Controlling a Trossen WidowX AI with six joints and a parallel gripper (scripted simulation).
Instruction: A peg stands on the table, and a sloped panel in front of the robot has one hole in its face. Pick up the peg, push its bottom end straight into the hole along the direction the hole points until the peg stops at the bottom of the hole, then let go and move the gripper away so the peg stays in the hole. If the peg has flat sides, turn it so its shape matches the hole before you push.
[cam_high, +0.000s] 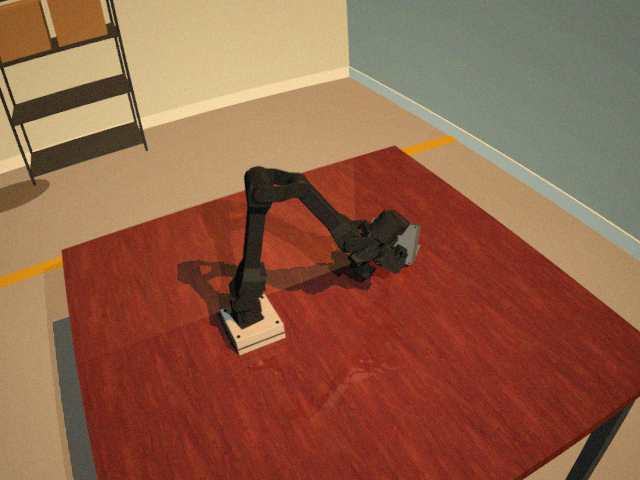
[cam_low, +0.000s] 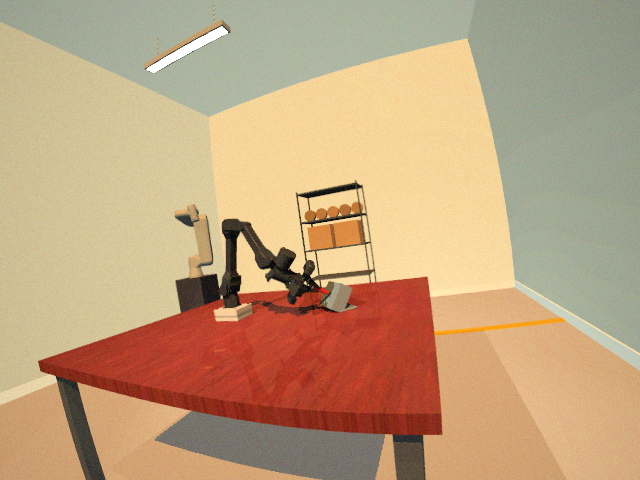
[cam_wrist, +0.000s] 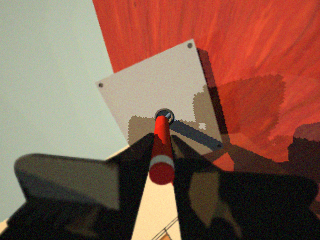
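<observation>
The round red peg lies 1 cm to the right of my gripper tip, 1 cm behind it and 1 cm above it. The rest, counted from my gripper tip: panel: 5 cm ahead, 4 cm to the left, 4 cm below.
</observation>
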